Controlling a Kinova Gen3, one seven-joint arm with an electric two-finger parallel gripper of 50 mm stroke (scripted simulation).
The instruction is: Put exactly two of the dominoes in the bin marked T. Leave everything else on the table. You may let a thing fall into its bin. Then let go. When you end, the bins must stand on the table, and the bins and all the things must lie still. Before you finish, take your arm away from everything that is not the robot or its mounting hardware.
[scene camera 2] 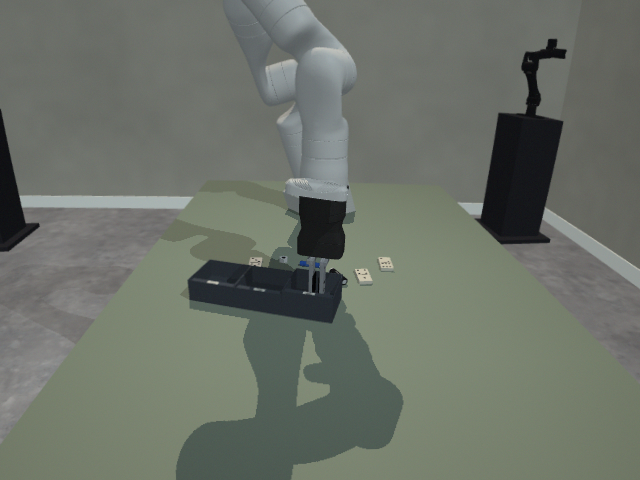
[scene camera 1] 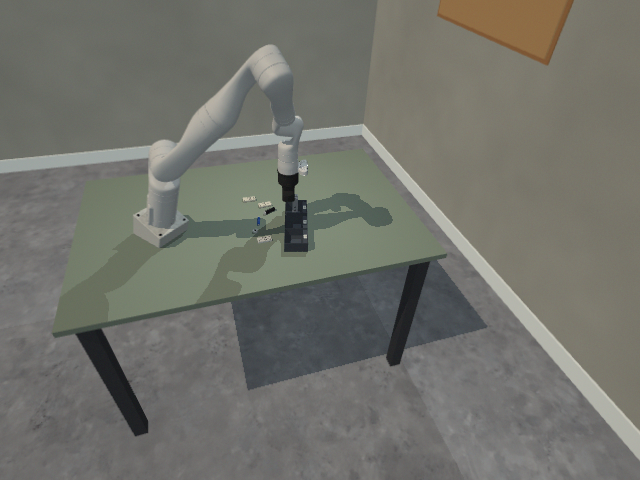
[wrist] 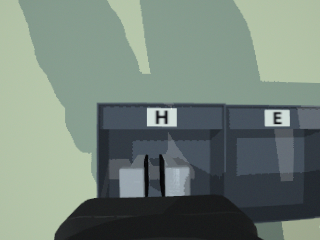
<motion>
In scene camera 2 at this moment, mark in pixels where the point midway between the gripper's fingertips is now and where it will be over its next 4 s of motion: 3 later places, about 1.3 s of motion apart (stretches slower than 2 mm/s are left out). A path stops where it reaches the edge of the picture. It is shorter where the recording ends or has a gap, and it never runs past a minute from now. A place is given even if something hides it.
The gripper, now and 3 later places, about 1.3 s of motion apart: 316, 293; 318, 245; 350, 229; 365, 245
</motion>
